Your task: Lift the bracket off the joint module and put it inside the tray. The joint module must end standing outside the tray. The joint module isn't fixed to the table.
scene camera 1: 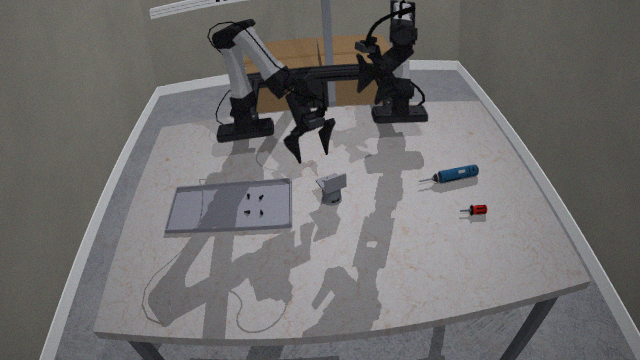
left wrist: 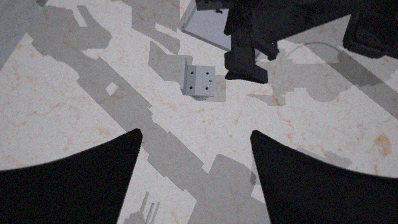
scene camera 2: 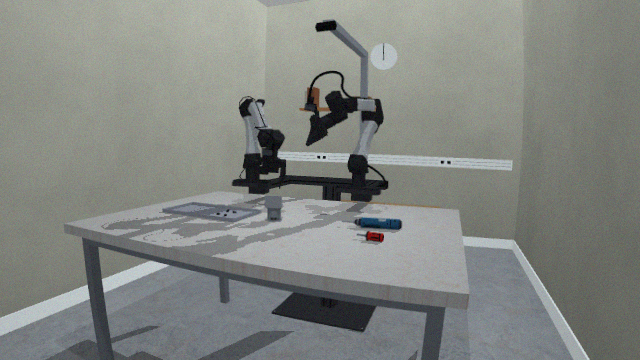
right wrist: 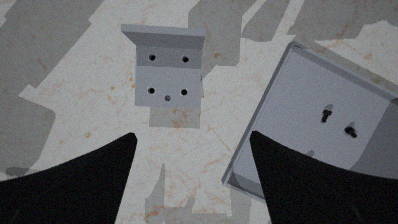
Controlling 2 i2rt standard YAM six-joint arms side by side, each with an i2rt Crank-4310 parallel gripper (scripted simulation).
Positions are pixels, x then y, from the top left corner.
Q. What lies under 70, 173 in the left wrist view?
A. My left gripper.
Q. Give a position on a tray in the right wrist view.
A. At 304, 84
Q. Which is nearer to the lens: the grey bracket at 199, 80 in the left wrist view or the tray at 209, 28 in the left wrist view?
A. The grey bracket.
